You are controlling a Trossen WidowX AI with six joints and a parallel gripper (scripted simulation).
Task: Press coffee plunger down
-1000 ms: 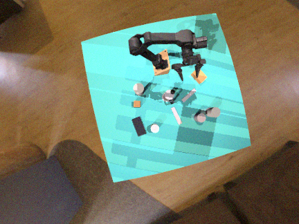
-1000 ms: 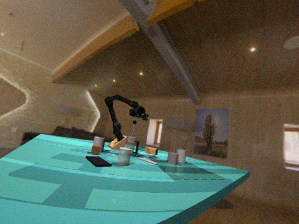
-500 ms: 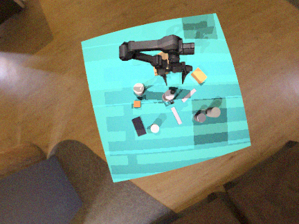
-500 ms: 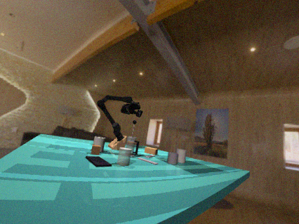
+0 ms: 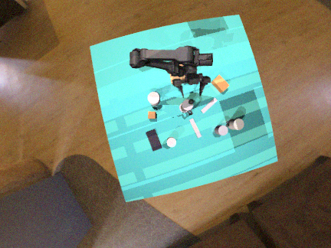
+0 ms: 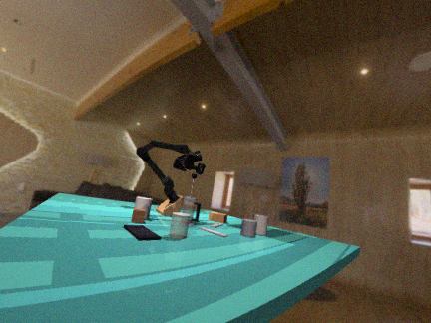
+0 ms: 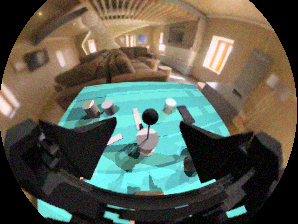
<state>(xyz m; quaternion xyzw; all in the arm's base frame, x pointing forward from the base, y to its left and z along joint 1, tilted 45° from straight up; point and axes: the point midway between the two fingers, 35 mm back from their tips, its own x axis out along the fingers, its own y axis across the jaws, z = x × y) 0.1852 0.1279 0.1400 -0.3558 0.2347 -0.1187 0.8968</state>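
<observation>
My gripper tip is now 150 mm above the coffee press and 40 mm short of it. Also, from my gripper tip: small tan cube (250 mm to the right, 240 mm below, 40 mm ahead).
</observation>
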